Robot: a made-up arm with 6 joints.
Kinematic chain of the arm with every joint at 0, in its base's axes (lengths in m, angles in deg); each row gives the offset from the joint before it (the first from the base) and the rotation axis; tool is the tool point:
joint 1: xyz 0 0 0.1 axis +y
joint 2: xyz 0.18 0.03 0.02 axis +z
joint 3: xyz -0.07 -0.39 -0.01 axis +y
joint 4: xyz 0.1 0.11 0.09 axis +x
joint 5: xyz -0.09 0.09 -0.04 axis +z
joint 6: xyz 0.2 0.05 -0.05 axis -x
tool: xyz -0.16 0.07 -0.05
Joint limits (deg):
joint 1: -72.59..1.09
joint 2: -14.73..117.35
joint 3: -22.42..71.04
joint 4: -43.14..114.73
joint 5: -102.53..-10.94
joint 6: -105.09..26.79
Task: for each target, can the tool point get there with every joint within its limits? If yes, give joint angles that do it. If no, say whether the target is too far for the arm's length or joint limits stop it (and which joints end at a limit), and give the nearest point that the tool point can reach.
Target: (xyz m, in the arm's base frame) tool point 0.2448 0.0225 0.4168
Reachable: yes | joints -64.06 74.96 42.05 8.39 -85.40 -36.19
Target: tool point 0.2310 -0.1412 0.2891
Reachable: yes | joints -21.80 -3.16 19.64 83.51 -85.90 -22.90
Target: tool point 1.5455 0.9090 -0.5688
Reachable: no: too far | nearest point 0.5228 0.1677 -0.0012 | short by 1.385 m
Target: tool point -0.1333 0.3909 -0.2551
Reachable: no: joint limits stop it (at a limit: joint 1, joint 2, joint 3) | nearest point 0.2083 0.2372 0.0537 | short by 0.485 m
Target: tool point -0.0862 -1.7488 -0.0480
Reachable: no: too far | nearest point 0.1223 -0.3476 0.0062 | short by 1.418 m
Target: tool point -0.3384 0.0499 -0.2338
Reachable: no: joint limits stop it (at a limit: joint 1, joint 2, joint 3, joint 5) | nearest point -0.0545 -0.1310 -0.0048 | short by 0.407 m
